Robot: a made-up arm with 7 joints.
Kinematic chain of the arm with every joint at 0, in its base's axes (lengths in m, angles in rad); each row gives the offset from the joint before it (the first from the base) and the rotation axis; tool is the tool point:
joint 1: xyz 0 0 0 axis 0 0.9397 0.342
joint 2: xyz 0 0 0 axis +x
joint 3: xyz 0 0 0 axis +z
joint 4: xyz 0.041 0 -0.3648 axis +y
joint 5: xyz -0.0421 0 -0.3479 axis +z
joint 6: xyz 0 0 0 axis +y
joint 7: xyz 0 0 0 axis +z
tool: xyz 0 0 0
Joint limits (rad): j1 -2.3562..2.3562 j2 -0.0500..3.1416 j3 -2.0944..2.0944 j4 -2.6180..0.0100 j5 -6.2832..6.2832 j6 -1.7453..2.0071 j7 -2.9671..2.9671
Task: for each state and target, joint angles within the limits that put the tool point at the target. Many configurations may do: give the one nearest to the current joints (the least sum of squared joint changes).
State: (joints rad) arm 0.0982 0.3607 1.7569 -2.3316 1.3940 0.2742 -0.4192
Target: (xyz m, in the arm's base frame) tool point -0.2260 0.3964 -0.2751
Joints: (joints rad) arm 0.2150 0.1276 1.9276 -1.7007 1.3940 0.2742 -0.4192
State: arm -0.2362 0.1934 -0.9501 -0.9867 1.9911 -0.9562 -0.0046
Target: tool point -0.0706 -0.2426 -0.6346
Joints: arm 0.3037 0.0298 -1.2532 -0.8551 1.9911 -0.9562 -0.0046
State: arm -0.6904 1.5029 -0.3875 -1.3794 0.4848 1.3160 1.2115
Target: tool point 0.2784 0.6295 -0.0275
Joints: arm -0.2236 1.6702 -0.5833 -0.7998 0.4848 1.3160 1.2115
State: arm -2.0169 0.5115 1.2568 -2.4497 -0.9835 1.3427 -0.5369
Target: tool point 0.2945 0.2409 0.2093
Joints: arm -1.8026 0.1107 1.4515 -2.0746 -0.9835 1.3427 -0.5369
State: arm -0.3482 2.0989 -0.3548 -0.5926 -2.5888 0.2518 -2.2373
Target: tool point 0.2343 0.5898 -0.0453
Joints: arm 0.0565 1.9481 -0.7815 -1.1938 -2.5888 0.2518 -2.2373
